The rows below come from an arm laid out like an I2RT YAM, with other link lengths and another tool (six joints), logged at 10 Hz.
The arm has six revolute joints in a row. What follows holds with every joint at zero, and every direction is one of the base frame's. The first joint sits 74.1 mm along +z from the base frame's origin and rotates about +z. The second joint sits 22.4 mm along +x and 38 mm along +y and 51 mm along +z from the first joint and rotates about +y. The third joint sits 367 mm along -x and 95.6 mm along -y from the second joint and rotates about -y. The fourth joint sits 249.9 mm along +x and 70.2 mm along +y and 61.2 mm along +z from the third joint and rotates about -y. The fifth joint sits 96.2 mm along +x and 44.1 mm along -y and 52.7 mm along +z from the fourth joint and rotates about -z. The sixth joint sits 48.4 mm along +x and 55.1 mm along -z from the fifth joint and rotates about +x. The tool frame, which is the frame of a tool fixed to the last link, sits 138 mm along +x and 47 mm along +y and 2 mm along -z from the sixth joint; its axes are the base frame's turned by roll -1.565, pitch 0.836 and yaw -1.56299 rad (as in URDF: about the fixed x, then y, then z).
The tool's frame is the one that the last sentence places.
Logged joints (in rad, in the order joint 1, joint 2, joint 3, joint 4, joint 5, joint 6), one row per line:
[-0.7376 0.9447 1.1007 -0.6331 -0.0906 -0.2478]
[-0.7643 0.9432 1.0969 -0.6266 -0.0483 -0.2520]
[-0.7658 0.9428 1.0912 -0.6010 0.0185 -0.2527]
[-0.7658 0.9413 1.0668 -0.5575 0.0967 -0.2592]
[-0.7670 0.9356 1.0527 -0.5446 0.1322 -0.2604]
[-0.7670 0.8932 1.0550 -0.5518 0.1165 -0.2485]
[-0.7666 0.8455 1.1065 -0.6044 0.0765 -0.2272]
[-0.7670 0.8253 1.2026 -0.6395 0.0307 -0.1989]
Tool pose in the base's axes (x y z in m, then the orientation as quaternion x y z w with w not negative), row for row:
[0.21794 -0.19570 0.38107 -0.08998 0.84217 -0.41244 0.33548]
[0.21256 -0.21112 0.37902 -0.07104 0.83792 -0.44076 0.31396]
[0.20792 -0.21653 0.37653 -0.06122 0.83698 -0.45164 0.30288]
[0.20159 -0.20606 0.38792 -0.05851 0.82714 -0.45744 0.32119]
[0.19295 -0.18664 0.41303 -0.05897 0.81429 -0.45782 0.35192]
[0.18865 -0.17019 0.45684 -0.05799 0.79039 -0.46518 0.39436]
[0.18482 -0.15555 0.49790 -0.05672 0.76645 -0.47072 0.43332]
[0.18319 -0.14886 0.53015 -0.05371 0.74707 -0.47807 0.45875]
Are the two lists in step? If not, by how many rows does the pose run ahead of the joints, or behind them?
The pose runs 2 rows ahead of the joints: the pose in row i belongs to the joints in row i + 2.
